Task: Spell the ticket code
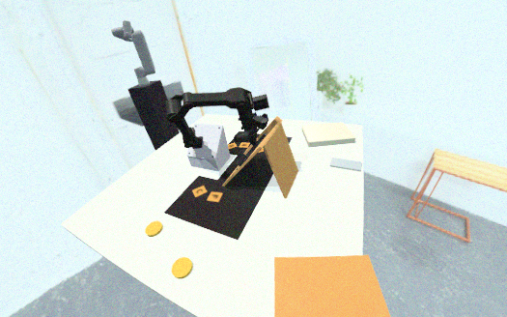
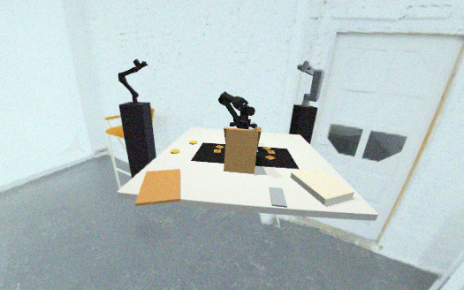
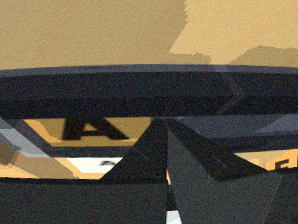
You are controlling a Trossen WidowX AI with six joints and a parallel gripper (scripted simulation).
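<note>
Right now the letter tile is 5 cm behind my gripper tip, 24 cm to the left of it and 18 cm below it. Also, from my gripper tip: white ticket: 5 cm behind, 4 cm to the left, 8 cm below; black mat: 16 cm behind, 5 cm to the left, 18 cm below; grey card: 42 cm ahead, 14 cm to the left, 18 cm below.
</note>
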